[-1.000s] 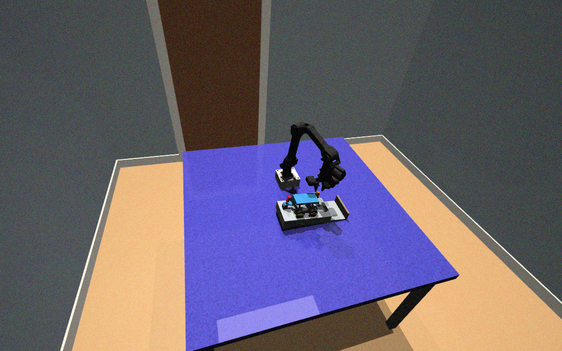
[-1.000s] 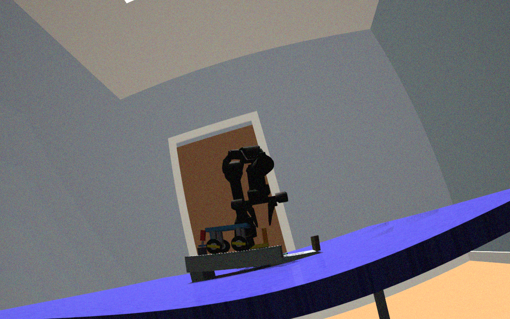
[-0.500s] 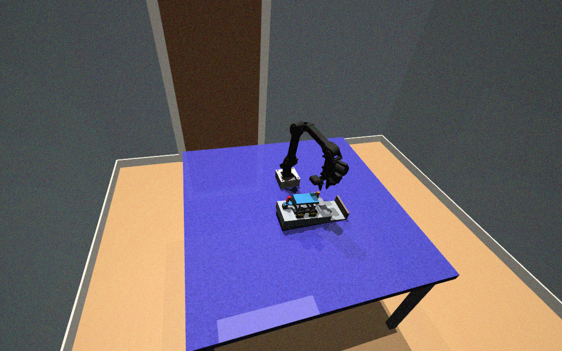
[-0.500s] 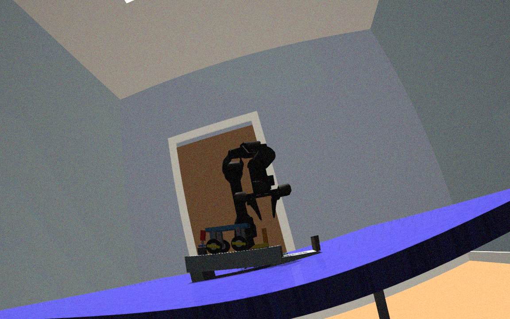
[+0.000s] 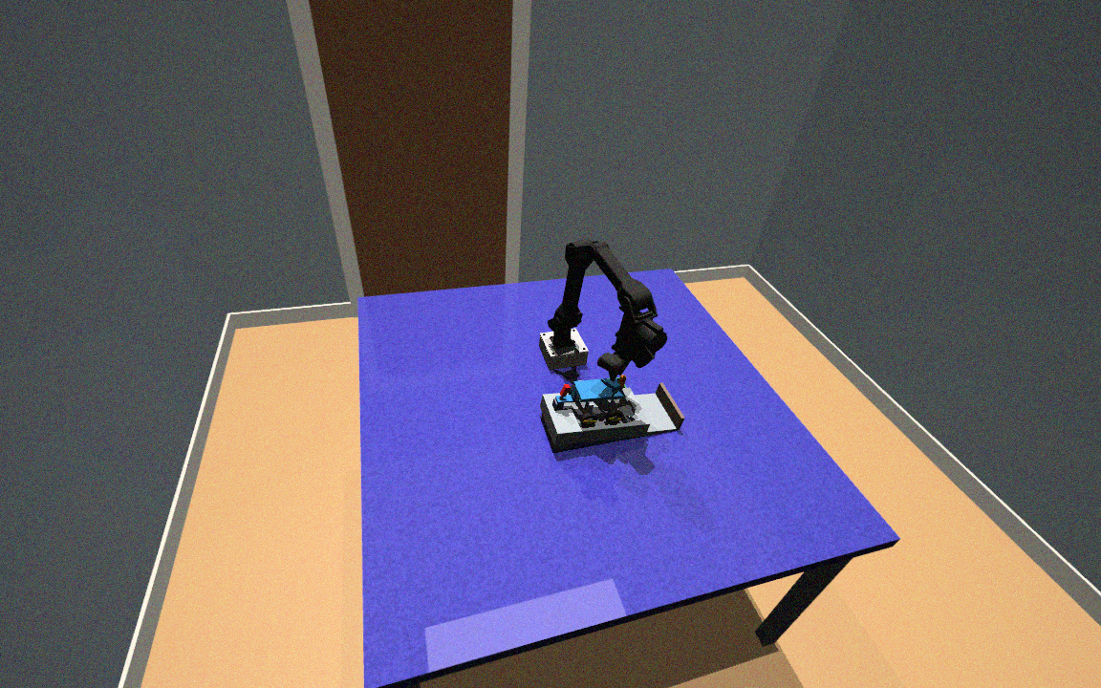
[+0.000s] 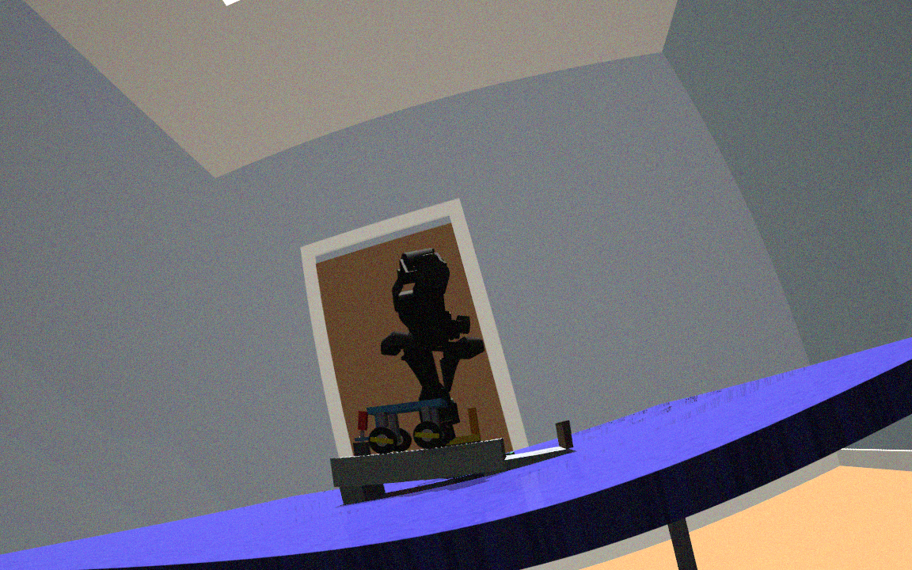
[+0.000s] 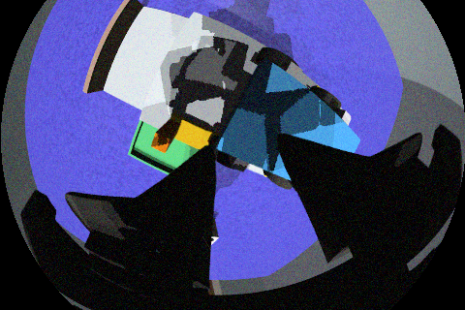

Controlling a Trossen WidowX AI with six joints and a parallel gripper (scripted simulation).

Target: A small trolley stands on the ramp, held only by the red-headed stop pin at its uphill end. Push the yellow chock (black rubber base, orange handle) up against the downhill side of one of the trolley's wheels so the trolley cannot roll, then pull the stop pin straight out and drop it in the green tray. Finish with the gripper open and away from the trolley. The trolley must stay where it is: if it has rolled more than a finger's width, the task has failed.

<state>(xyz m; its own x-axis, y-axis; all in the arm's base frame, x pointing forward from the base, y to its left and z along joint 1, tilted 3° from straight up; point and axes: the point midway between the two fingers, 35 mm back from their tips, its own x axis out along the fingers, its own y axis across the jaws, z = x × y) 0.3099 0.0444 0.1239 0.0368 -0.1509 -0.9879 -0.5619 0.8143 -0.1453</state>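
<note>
Right now my gripper tip is 1 cm past the red-headed stop pin, 15 cm to the left of it and 4 cm above it. From my gripper tip the other things lie so: brown end stop: 3 cm ahead, 19 cm to the left, 13 cm below; then yellow chock: 4 cm behind, 2 cm to the left, 8 cm below; then trolley: 2 cm ahead, 6 cm to the right, 6 cm below.
</note>
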